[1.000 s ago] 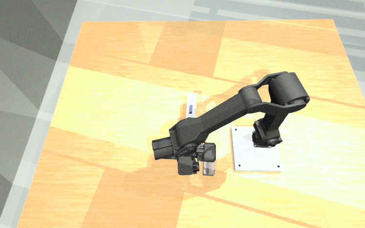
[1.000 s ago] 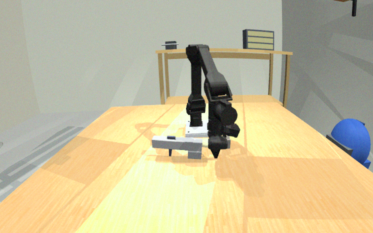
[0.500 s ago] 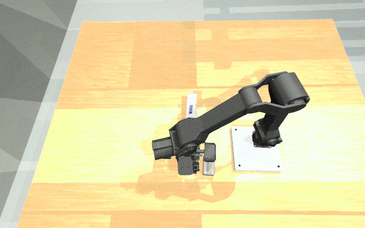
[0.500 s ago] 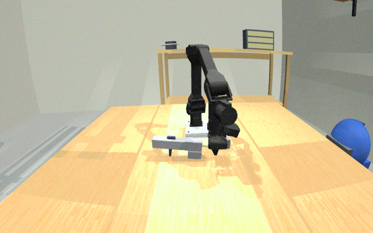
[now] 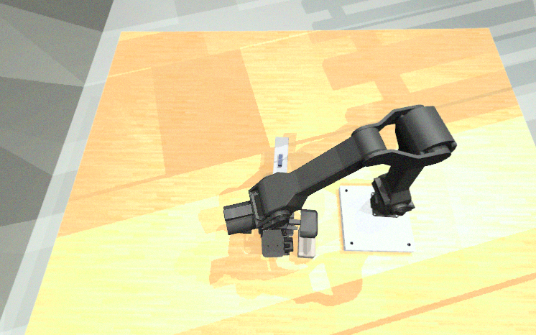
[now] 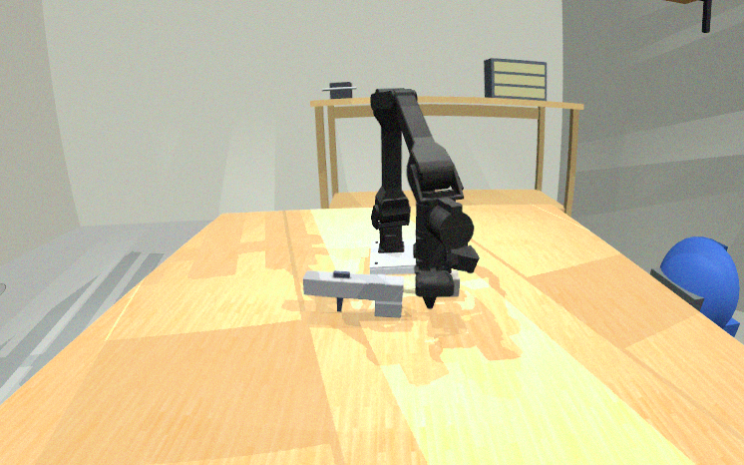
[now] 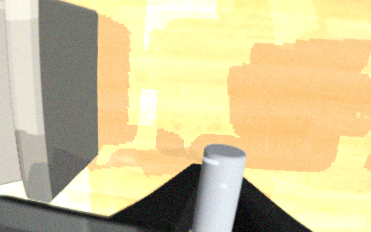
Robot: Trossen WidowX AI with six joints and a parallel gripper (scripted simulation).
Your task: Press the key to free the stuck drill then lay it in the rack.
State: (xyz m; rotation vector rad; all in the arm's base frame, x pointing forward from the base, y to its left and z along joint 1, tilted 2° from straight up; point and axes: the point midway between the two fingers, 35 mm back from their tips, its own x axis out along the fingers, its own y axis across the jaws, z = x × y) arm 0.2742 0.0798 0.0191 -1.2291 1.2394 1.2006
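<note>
Right now the drill is 4 cm to the right of my gripper tip and 4 cm above it. Round my gripper tip: grey rack (8 cm behind, 3 cm to the left, 1 cm above); dark key (16 cm to the right, 4 cm above); grey housing (14 cm to the right, 4 cm above).
</note>
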